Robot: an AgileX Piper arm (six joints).
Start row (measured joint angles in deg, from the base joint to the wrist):
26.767, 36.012, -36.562, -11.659, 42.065, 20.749
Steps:
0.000, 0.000, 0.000, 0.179, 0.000, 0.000
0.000, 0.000, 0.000, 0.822, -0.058, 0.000
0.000, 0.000, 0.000, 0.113, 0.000, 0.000
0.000, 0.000, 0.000, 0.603, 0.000, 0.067
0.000, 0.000, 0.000, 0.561, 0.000, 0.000
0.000, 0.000, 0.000, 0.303, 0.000, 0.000
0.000, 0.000, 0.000, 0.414, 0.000, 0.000
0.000, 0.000, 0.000, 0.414, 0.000, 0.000
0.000, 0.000, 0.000, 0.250, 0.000, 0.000
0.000, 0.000, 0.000, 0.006, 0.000, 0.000
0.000, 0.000, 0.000, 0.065, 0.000, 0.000
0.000, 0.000, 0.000, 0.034, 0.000, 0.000
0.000, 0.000, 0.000, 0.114, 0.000, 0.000
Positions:
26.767, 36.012, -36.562, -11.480, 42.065, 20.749
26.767, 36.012, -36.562, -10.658, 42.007, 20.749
26.767, 36.012, -36.562, -10.545, 42.007, 20.749
26.767, 36.012, -36.562, -9.942, 42.007, 20.816
26.767, 36.012, -36.562, -9.381, 42.007, 20.816
26.767, 36.012, -36.562, -9.078, 42.007, 20.816
26.767, 36.012, -36.562, -8.664, 42.007, 20.816
26.767, 36.012, -36.562, -8.250, 42.007, 20.816
26.767, 36.012, -36.562, -8.000, 42.007, 20.816
26.767, 36.012, -36.562, -7.994, 42.007, 20.816
26.767, 36.012, -36.562, -7.929, 42.007, 20.816
26.767, 36.012, -36.562, -7.895, 42.007, 20.816
26.767, 36.012, -36.562, -7.781, 42.007, 20.816

